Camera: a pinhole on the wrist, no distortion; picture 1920 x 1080 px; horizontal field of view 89.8 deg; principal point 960.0 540.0 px. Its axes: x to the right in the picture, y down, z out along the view. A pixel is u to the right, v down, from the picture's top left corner.
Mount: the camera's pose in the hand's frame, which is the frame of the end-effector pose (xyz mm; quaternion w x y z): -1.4 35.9 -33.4 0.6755 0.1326 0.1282 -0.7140
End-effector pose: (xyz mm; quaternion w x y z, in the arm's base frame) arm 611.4 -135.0 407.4 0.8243 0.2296 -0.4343 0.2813
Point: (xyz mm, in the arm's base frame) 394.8 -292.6 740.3
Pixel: 467 881
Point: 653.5 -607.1 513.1
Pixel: 1446 552
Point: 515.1 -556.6 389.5
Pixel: 1298 188
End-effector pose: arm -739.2 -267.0 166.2 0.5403 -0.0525 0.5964 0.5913
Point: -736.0 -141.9 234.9
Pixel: 213 701
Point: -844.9 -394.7 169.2
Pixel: behind the camera
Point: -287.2 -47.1 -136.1
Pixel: 1519 871
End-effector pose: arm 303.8 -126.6 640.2 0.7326 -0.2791 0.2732 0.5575
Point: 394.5 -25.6 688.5
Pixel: 1196 871
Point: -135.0 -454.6 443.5
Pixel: behind the camera
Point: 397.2 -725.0 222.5
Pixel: behind the camera
